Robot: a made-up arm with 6 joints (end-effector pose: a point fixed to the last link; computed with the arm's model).
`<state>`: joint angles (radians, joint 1 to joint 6).
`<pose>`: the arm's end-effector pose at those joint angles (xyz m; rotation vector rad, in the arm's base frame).
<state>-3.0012 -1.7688 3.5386 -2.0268 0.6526 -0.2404</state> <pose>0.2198 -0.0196 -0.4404 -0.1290 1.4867 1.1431</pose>
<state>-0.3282 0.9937 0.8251 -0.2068 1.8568 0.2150</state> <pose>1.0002 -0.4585 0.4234 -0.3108 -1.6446 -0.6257</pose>
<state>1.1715 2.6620 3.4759 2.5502 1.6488 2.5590</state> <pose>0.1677 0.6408 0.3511 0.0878 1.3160 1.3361</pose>
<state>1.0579 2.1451 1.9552 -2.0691 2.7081 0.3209</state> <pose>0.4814 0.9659 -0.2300 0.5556 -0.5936 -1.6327</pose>
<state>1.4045 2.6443 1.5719 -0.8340 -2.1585 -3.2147</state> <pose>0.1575 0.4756 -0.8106 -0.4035 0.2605 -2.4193</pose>
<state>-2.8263 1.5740 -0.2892 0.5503 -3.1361 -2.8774</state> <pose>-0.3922 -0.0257 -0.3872 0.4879 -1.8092 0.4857</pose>
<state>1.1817 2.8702 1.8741 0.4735 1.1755 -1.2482</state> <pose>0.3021 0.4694 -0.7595 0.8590 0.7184 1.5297</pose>
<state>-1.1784 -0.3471 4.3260 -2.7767 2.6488 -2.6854</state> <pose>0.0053 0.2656 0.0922 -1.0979 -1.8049 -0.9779</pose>
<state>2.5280 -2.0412 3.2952 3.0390 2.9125 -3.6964</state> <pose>-0.0175 -0.1264 -0.4979 -2.6274 0.6194 -1.1640</pose>
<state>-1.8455 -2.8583 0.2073 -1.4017 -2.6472 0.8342</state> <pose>0.2008 0.7832 -0.0571 -1.8164 1.4575 -0.7378</pose>
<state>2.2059 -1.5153 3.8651 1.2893 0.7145 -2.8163</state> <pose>0.0336 0.0077 -0.1556 -0.1906 2.2912 1.3062</pose>
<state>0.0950 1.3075 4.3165 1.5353 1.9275 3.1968</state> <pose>-0.1818 -0.0214 0.3880 -1.3222 -0.9360 1.0986</pose>
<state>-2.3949 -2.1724 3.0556 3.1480 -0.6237 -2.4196</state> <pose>0.1474 -0.0189 -0.6029 0.1492 0.9988 -2.0736</pose>
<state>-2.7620 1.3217 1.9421 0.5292 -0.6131 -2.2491</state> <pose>-0.9810 -0.2854 0.8434 0.0346 -2.4021 -1.8526</pose>
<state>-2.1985 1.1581 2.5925 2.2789 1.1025 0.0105</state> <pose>-0.2221 -0.4323 1.1643 2.2780 -1.8465 0.5256</pose>
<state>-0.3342 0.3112 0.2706 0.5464 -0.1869 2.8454</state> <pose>0.7563 -0.3657 0.8019 2.8468 -0.5866 -0.3668</pose>
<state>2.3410 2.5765 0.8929 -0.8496 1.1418 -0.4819</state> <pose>-0.0271 0.1360 -0.8206 -0.0491 0.6689 1.3016</pose>
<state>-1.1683 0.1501 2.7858 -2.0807 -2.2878 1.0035</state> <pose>-0.1305 0.4486 1.2028 -2.2882 0.4565 0.7790</pose>
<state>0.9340 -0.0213 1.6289 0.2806 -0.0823 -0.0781</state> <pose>0.0310 -0.1423 1.4643 0.5874 -1.4817 0.5564</pose>
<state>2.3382 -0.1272 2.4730 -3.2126 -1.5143 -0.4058</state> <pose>0.3677 -0.5450 1.1312 0.7851 0.7602 -0.8599</pose>
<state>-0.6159 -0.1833 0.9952 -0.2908 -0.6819 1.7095</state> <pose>0.0948 -0.2009 1.3966 -1.6268 -0.0768 -0.7164</pose>
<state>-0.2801 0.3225 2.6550 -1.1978 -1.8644 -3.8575</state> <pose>-0.2269 0.0220 1.3293 -2.8539 -1.2430 -0.0338</pose>
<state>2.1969 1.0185 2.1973 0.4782 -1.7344 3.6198</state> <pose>-0.2989 0.5860 1.1917 1.4150 1.8462 0.1961</pose>
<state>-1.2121 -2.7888 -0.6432 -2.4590 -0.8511 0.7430</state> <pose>-0.0875 0.4852 0.3957 -0.7378 -0.9331 1.1300</pose>
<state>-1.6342 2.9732 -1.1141 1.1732 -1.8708 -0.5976</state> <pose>-0.0192 0.3948 0.2514 0.3602 -1.5230 -2.3181</pose>
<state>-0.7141 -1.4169 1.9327 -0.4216 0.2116 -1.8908</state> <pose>-0.9606 0.6949 0.2629 -0.8124 -0.8602 2.4660</pose>
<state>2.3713 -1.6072 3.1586 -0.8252 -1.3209 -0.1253</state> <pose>0.4596 -0.3381 -0.4194 -1.9812 2.0779 0.1997</pose>
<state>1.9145 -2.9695 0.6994 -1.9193 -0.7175 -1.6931</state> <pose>0.2077 -0.6958 -0.4799 0.6253 0.3806 -2.0025</pose>
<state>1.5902 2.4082 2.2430 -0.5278 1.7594 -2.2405</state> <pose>0.0790 1.0039 -0.2753 -2.2227 -0.3631 -1.3071</pose>
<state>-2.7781 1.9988 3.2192 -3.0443 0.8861 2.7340</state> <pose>-0.6261 -0.3596 0.6912 -0.3889 -0.5799 -2.7165</pose>
